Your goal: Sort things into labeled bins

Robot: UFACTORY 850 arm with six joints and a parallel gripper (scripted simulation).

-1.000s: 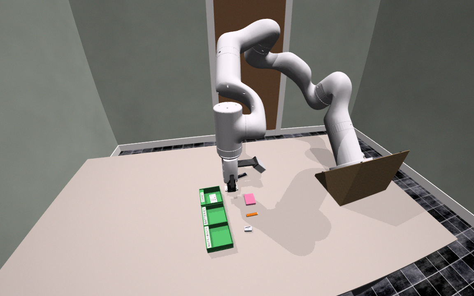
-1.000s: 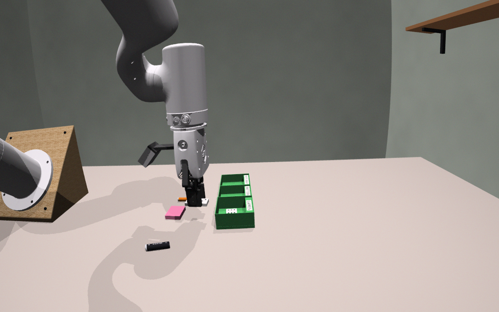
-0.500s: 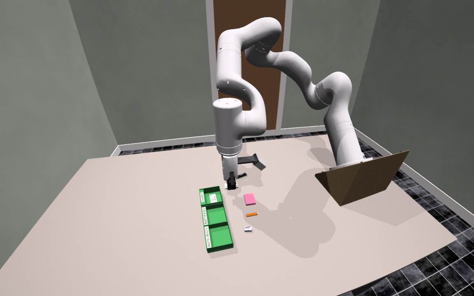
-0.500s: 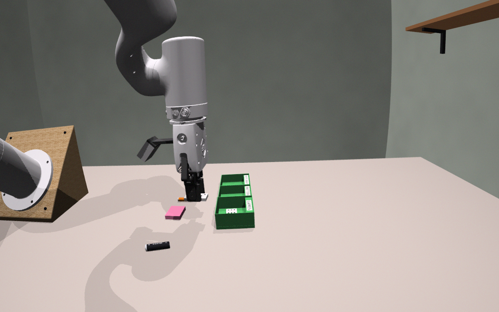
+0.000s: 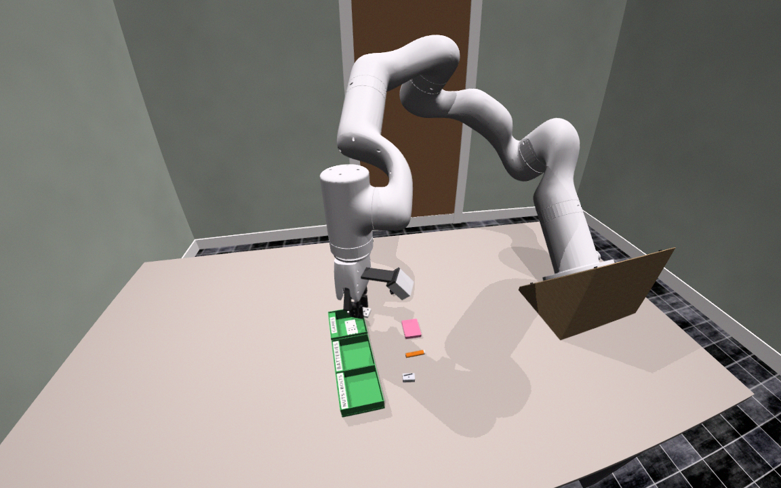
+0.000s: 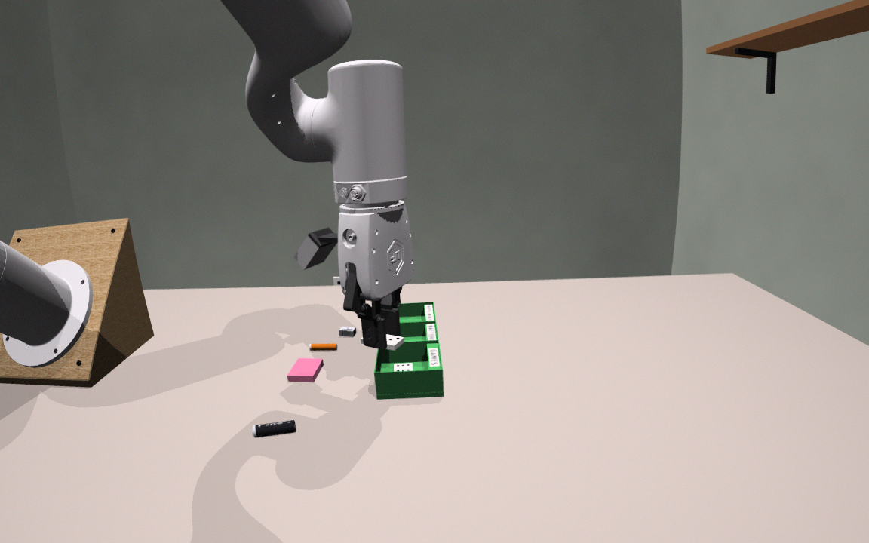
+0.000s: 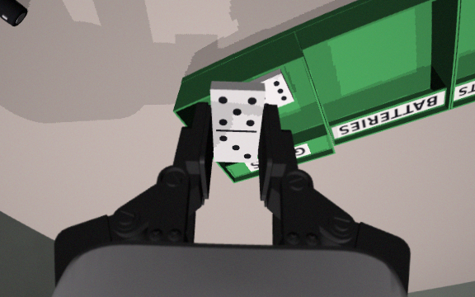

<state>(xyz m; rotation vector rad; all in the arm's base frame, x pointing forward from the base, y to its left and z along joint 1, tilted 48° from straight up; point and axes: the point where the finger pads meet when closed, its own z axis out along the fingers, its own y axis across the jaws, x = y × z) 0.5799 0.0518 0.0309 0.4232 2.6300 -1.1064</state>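
Right now the black battery is 12 cm to the right of my hand, 11 cm behind it and 8 cm below it. The rest, counted from my hand: orange battery 12 cm behind, 9 cm to the left, 8 cm below; then pink block 12 cm behind, 8 cm below, 2 cm to the left; then pencil sharpener 15 cm to the left, 9 cm behind, 7 cm below.
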